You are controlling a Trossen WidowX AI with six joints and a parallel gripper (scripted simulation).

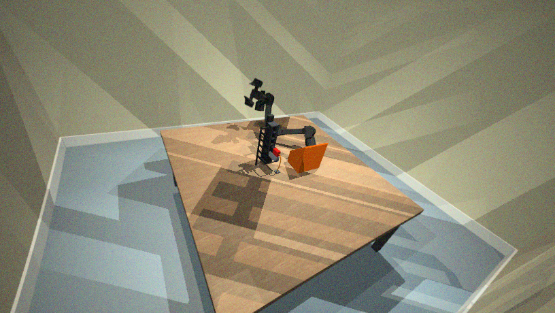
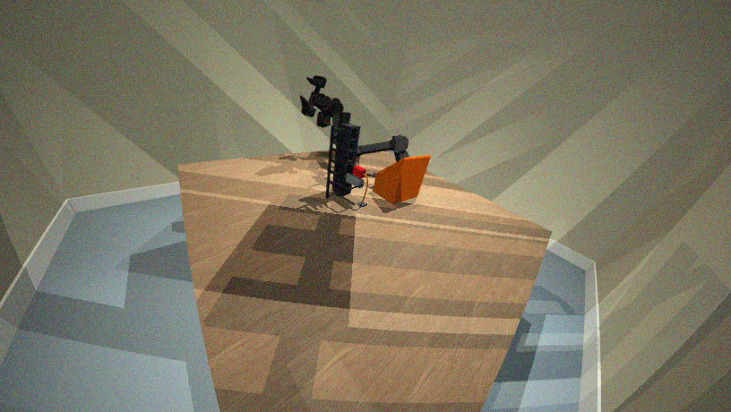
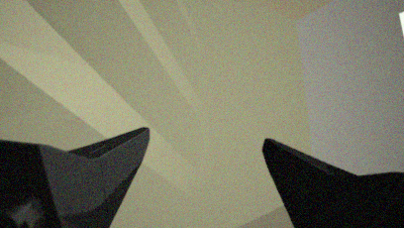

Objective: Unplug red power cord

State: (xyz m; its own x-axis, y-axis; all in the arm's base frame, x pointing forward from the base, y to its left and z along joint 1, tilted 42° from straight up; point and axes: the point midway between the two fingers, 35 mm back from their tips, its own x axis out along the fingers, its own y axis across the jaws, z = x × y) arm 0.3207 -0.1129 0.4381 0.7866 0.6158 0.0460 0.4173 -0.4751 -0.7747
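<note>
Right now the red plug is 34 cm to the left of my gripper tip, 25 cm below it and 7 cm behind it.
</note>
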